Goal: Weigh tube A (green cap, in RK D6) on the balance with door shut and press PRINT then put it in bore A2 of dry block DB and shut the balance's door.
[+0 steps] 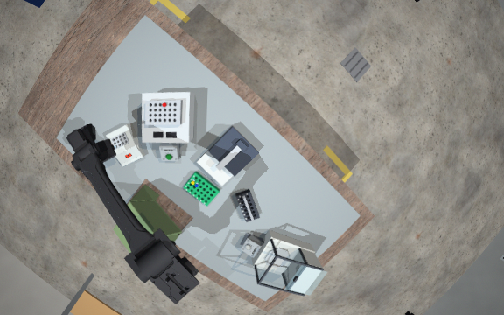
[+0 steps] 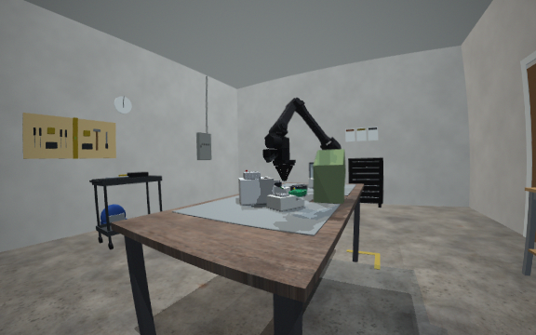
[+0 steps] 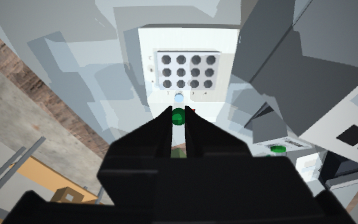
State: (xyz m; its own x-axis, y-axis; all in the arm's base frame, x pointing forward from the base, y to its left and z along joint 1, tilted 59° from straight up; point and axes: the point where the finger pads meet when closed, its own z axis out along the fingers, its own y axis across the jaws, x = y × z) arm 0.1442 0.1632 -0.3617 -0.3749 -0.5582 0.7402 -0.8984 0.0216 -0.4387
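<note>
The green-capped tube is 20 mm below my hand. Also, from my hand: red-capped tube (270 mm ahead, 60 mm to the right, 20 mm above); then dry block DB (110 mm below, 20 mm to the right, 10 mm ahead); then green tube rack RK (380 mm to the right, 120 mm below, 100 mm ahead).
</note>
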